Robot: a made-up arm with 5 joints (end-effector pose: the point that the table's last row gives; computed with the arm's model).
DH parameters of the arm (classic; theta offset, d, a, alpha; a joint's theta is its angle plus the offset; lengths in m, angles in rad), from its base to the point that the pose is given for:
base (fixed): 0 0 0 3.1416
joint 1: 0 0.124 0.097 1.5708
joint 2: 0 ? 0.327 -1.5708
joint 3: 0 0.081 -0.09 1.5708
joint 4: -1.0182 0 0.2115 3.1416
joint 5: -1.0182 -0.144 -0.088 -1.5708
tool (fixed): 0 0.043 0 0
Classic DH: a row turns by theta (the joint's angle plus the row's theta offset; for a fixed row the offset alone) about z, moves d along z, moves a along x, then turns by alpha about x.
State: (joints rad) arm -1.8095 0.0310 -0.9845 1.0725 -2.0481
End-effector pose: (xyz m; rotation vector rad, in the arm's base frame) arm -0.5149 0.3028 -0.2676 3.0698 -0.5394 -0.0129
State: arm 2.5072 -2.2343 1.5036 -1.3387 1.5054
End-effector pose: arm 0.3590 -0.1721 0.2370 0.9783 -0.1406 -0.7889
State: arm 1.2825 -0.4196 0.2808 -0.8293 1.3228
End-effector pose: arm 0.4216 -0.1910 -0.0044 -1.8590 -1.9836 -0.6799
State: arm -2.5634 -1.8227 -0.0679 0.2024 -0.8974
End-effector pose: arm -0.0408 -0.3570 0.1921 0.8902 -0.3600 2.4263
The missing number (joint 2, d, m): 0.174
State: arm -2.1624 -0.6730 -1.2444 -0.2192 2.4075
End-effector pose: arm -0.3388 0.0506 0.0315 -2.4784 -0.1192 -0.2546
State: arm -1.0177 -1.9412 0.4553 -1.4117 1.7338
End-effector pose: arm -0.3214 0.1924 0.0990 -0.3590 1.2488 1.2792
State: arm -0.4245 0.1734 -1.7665 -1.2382 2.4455
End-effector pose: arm 0.2824 0.1519 -0.0704 -2.5449 1.3873 0.8767
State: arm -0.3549 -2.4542 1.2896 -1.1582 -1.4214
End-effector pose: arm -0.4520 0.3519 -0.0003 1.7952 -1.5196 -0.1530
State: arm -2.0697 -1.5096 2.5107 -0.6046 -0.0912
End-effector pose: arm -0.1574 -0.0769 0.4550 0.9817 0.5492 -0.6107
